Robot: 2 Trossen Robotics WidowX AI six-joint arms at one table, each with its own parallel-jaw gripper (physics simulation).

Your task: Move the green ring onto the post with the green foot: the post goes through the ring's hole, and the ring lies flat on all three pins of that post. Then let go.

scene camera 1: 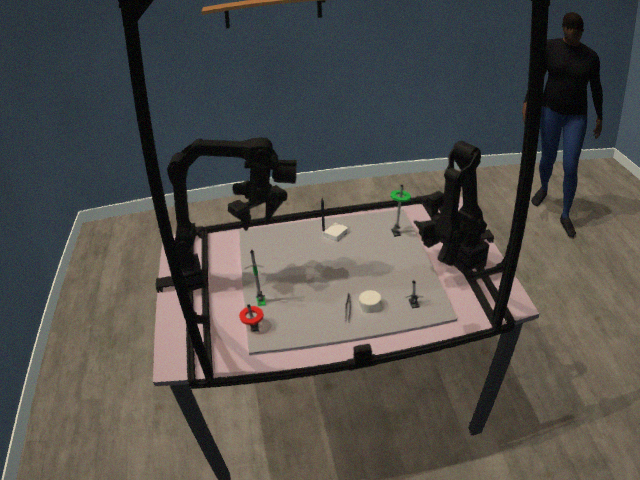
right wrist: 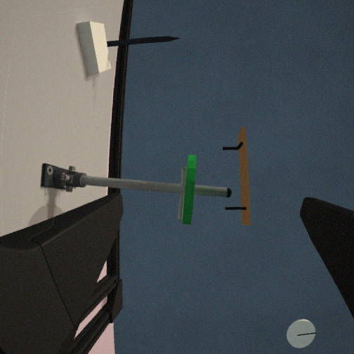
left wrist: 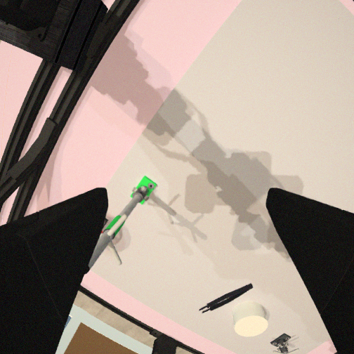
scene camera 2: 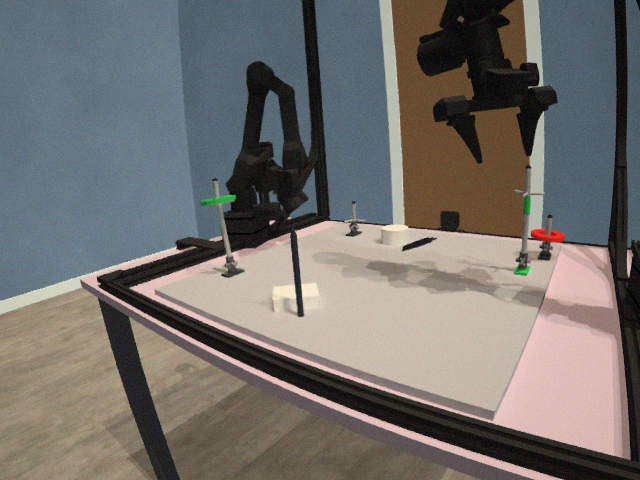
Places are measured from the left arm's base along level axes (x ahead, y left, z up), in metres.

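Pixels of known places: left gripper, fingertip midpoint: [scene camera 1: 256, 225] [scene camera 2: 504, 159]; right gripper, fingertip midpoint: [scene camera 1: 415, 209] [scene camera 2: 252, 186]; left arm's base, origin of the base link: [scene camera 1: 185, 265]; right arm's base, origin of the base link: [scene camera 1: 470, 242] [scene camera 2: 243, 210].
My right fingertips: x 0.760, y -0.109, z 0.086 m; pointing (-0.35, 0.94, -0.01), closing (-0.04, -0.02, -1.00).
Observation:
For each thing: its top centre in the pictures, then the offset to it from my right fingertips. "spot": a spot on its surface instead.
- green ring, middle of its top: [scene camera 2: 217, 196] [scene camera 1: 400, 194] dx +0.000, dy +0.109, dz -0.004 m
- tall post, surface spot: [scene camera 2: 223, 232] [scene camera 1: 397, 211] spot: dx -0.007, dy +0.114, dz -0.075 m
- post with the green foot, surface spot: [scene camera 2: 525, 232] [scene camera 1: 257, 281] spot: dx -0.550, dy -0.055, dz -0.087 m
- red ring, middle of its top: [scene camera 2: 547, 232] [scene camera 1: 251, 314] dx -0.599, dy -0.163, dz -0.110 m
- short post, surface spot: [scene camera 2: 353, 222] [scene camera 1: 412, 293] spot: dx -0.124, dy -0.240, dz -0.128 m
- white cylinder, middle of its top: [scene camera 2: 394, 227] [scene camera 1: 369, 297] dx -0.249, dy -0.204, dz -0.127 m
- black tweezers, middle of its top: [scene camera 2: 420, 241] [scene camera 1: 347, 306] dx -0.315, dy -0.190, dz -0.152 m
- white block, middle of its top: [scene camera 2: 295, 291] [scene camera 1: 335, 229] dx -0.214, dy +0.184, dz -0.142 m
- upright black rod, middle of its top: [scene camera 1: 321, 196] dx -0.246, dy +0.223, dz -0.022 m
The green ring [scene camera 1: 394, 197] [scene camera 2: 227, 198] [right wrist: 189, 200] is around the upper part of a tall post [scene camera 1: 398, 217] [scene camera 2: 223, 232] [right wrist: 135, 185] with a dark foot, at the back right in scene camera 1. Pins show against the ring's underside in the right wrist view. The post with the green foot [scene camera 1: 257, 284] [scene camera 2: 525, 232] [left wrist: 131, 203] stands upright at the left in scene camera 1; its upper pins are bare. My right gripper [right wrist: 213, 204] is open and empty, with the ring and its post beyond its fingertips. My left gripper [scene camera 1: 257, 223] [scene camera 2: 504, 158] [left wrist: 189, 196] is open and empty, high above the mat.
A red ring [scene camera 1: 242, 316] [scene camera 2: 537, 236] is on a short post near the green-footed one. Another short post [scene camera 1: 414, 294] [scene camera 2: 353, 222], a white cylinder [scene camera 1: 370, 302] and black tweezers [scene camera 1: 347, 308] are at the front. A white block [scene camera 1: 336, 231] and upright black rod [scene camera 1: 323, 214] are at the back.

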